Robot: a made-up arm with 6 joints.
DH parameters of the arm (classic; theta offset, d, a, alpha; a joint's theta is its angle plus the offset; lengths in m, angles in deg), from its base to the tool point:
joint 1: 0 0.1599 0 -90
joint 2: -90 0 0.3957 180
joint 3: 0 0 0 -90
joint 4: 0 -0.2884 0 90
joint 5: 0 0.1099 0 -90
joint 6: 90 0 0 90
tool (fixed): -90 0 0 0
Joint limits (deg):
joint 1: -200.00..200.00
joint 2: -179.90..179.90
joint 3: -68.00..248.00
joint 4: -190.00..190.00
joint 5: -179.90..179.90
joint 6: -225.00..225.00
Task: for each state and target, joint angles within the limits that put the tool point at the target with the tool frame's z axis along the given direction. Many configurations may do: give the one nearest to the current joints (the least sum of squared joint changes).
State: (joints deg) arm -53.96 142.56 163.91 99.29 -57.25 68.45
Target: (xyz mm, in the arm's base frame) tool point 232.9 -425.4 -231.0 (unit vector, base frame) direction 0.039 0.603 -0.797
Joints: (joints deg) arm -56.01 152.95 126.51 65.99 -61.72 94.78
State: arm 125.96 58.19 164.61 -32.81 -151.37 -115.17
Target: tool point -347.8 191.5 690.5 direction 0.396 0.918 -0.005
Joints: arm 164.54 51.56 138.35 -33.27 -178.90 -131.12
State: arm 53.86 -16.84 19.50 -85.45 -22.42 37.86
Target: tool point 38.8 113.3 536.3 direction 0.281 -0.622 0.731
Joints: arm 62.10 -28.44 -2.56 -99.81 8.38 66.89
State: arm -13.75 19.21 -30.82 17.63 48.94 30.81
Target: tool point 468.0 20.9 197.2 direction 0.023 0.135 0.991
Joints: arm 15.96 46.56 -11.19 8.98 53.77 1.81
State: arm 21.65 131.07 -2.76 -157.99 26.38 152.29
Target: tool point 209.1 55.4 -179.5 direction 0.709 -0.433 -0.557
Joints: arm -11.84 106.60 -12.70 -152.12 8.19 136.17
